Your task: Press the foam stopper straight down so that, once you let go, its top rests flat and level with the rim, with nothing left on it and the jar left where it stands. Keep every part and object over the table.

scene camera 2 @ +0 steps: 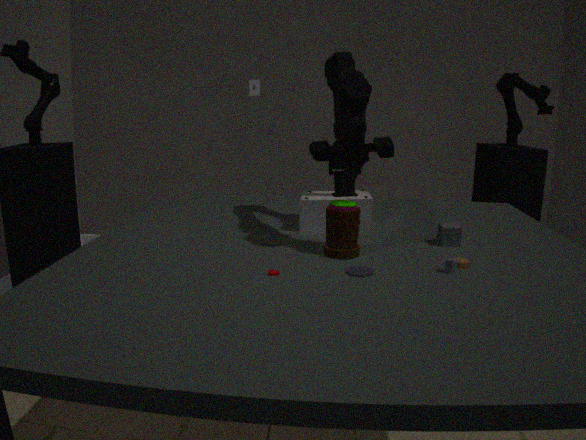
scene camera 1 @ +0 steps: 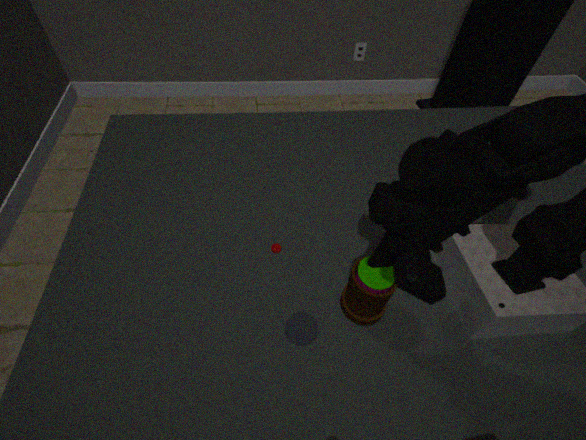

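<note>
The brown jar (scene camera 1: 363,304) (scene camera 2: 342,232) stands upright on the table. The foam stopper (scene camera 1: 376,277) (scene camera 2: 344,203) sits in its mouth, with a bright green top and a magenta side band that shows above the jar's rim. Its top looks about level in scene camera 2. My gripper (scene camera 1: 378,262) (scene camera 2: 345,193) is shut and empty. It points down over the stopper, with a small gap between the fingertips and the green top in scene camera 2. In scene camera 1 it hides part of the stopper's upper edge.
A small red disc (scene camera 1: 276,248) (scene camera 2: 273,272) and a flat dark disc (scene camera 1: 301,328) (scene camera 2: 359,271) lie near the jar. A grey block (scene camera 2: 450,235), a small grey piece (scene camera 2: 451,265) and an orange piece (scene camera 2: 463,262) are at the right. A white box (scene camera 1: 530,305) (scene camera 2: 311,216) stands behind.
</note>
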